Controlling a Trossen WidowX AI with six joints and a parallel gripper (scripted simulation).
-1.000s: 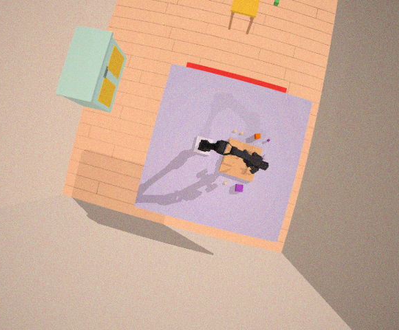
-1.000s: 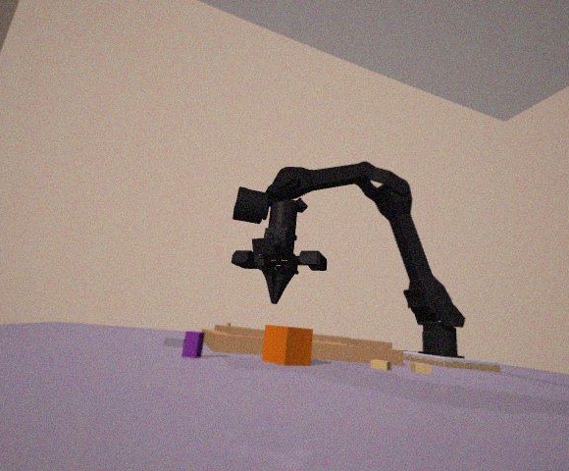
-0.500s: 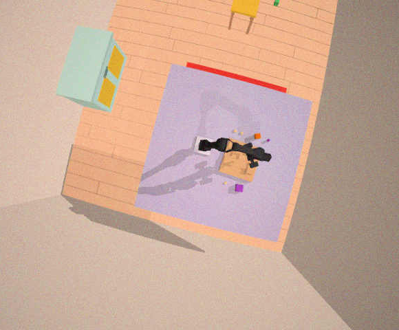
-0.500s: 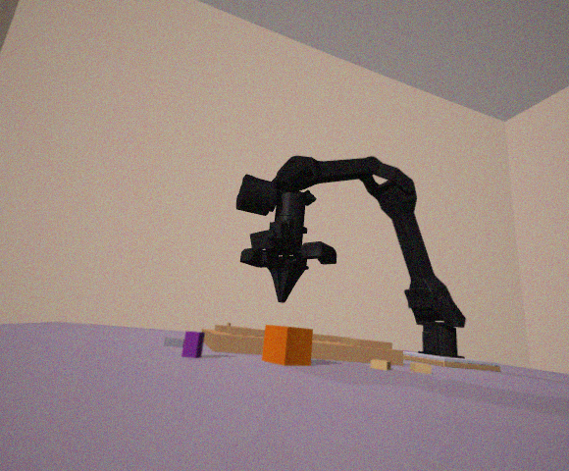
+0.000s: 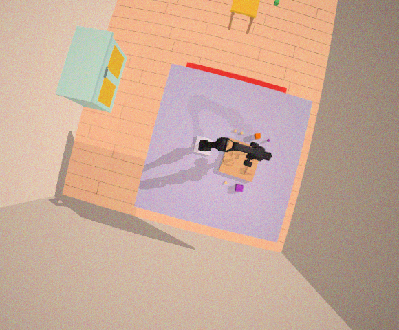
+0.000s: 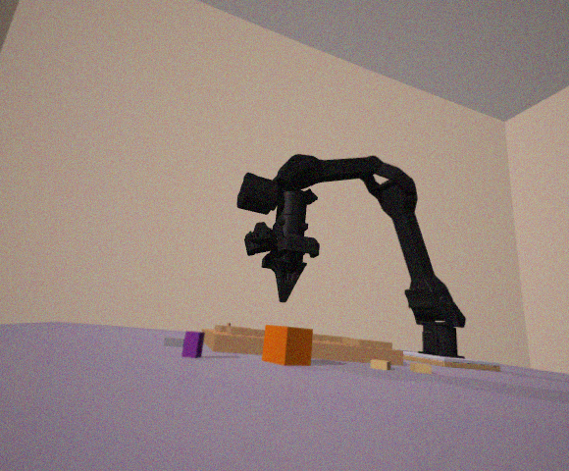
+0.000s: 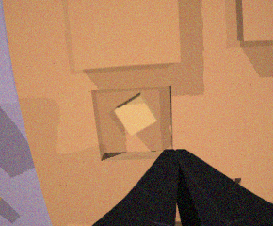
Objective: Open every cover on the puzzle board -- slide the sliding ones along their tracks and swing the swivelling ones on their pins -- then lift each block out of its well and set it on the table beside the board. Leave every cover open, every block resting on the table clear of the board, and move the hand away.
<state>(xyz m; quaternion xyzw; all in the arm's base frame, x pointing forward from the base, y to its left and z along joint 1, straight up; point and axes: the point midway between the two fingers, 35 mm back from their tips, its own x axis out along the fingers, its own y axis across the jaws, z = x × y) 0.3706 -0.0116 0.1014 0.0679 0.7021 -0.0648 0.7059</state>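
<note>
Right now my gripper tip is 60 mm above the wooden puzzle board, 40 mm past it and 30 mm to the left of it. Round my gripper tip: grey flat piece: 170 mm ahead, 80 mm below, 20 mm to the left; orange block: 180 mm to the left, 70 mm ahead, 60 mm below.
</note>
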